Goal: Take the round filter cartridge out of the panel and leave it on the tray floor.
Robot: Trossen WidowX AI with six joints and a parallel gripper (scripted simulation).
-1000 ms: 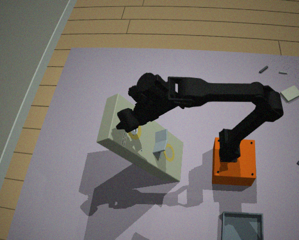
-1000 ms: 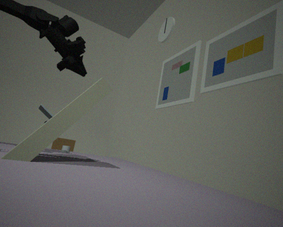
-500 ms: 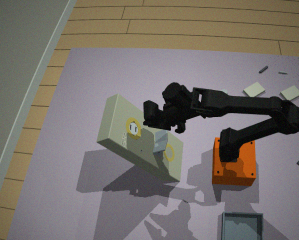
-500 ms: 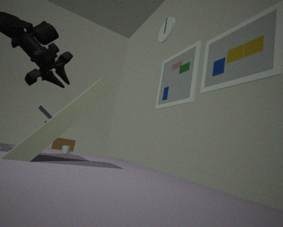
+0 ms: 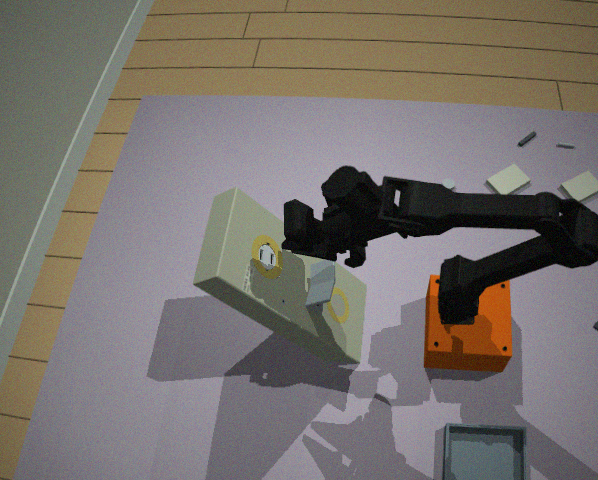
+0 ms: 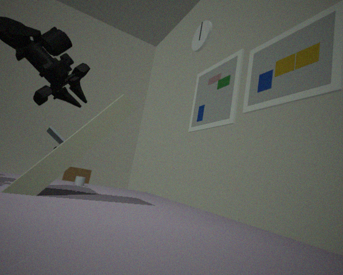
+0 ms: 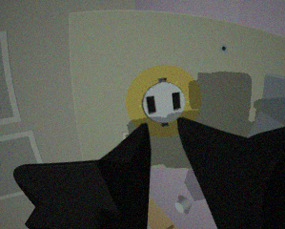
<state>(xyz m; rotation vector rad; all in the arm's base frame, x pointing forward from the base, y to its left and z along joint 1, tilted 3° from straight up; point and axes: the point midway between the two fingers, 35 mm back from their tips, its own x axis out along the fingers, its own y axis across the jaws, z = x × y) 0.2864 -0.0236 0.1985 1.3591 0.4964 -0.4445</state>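
Now: the round filter cartridge 5 cm ahead of my gripper tip and 4 cm below it. Round my gripper tip: grey tray (36 cm behind, 30 cm to the left, 27 cm below); then service panel (12 cm below, 1 cm ahead).
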